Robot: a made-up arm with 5 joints.
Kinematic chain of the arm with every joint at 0, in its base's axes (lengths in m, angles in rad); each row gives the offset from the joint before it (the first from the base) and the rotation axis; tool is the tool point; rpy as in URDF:
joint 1: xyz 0 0 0.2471 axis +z
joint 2: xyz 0 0 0 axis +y
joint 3: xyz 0.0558 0 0.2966 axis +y
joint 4: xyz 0.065 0 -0.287 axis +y
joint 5: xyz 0.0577 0 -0.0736 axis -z
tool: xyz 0 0 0 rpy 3.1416 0 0
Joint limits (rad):
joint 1: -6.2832..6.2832
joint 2: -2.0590..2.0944
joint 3: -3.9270..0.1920
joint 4: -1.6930..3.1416
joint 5: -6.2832..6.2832
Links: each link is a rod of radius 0.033 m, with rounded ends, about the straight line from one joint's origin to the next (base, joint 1, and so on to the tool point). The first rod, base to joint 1, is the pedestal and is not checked.
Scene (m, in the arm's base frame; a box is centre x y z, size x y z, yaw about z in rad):
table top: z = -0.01
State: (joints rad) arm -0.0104 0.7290 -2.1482 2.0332 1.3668
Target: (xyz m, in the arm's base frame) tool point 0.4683 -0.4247 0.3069
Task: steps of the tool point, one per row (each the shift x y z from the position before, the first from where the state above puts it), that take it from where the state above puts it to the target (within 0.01 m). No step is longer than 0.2 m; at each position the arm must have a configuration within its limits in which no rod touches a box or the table.
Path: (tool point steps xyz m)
1: 0.0175 -0.1376 -0.0190
2: -0.0225 -0.1439 -0.0173
3: -0.0641 -0.1376 -0.0155

